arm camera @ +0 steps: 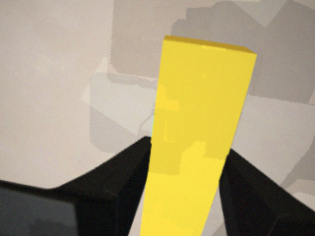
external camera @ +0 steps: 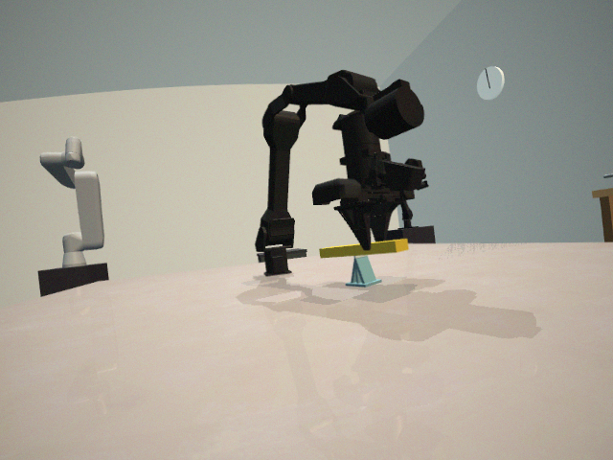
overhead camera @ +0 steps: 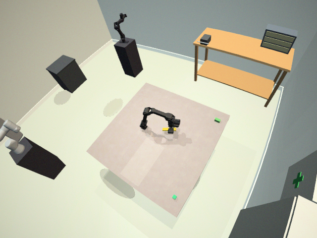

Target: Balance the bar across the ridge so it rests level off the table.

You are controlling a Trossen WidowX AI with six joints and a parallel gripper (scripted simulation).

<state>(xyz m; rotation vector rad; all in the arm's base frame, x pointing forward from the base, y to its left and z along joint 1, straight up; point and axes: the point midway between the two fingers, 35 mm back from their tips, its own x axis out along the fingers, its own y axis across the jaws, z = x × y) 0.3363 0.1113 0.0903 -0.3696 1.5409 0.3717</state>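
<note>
My gripper tip is now 3 cm past the yellow bar and 1 cm to the left of it.
</note>
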